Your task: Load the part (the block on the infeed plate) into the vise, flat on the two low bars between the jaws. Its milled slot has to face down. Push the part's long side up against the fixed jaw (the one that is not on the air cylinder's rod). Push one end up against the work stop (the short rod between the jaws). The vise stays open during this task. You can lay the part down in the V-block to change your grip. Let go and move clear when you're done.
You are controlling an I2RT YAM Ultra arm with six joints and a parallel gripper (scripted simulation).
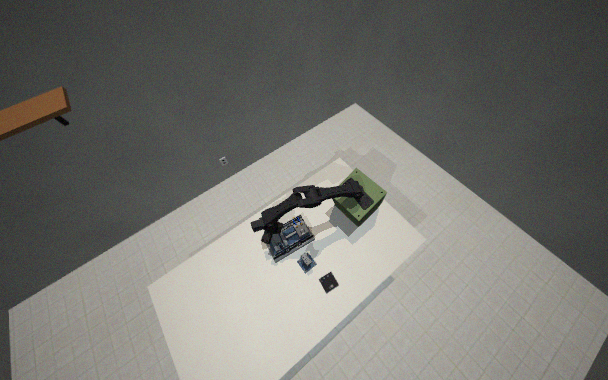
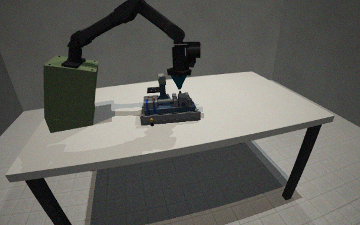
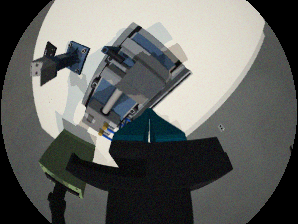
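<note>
Right now the grey block part is 70 mm below my hand, 20 mm to the left of it and 20 mm ahead of it. From my hand the other things lie so: cylinder rod: 90 mm below, 70 mm behind, 50 mm to the left; air cylinder: 150 mm behind, 90 mm below, 60 mm to the left; vise: 120 mm below, 50 mm to the left, 50 mm behind.
</note>
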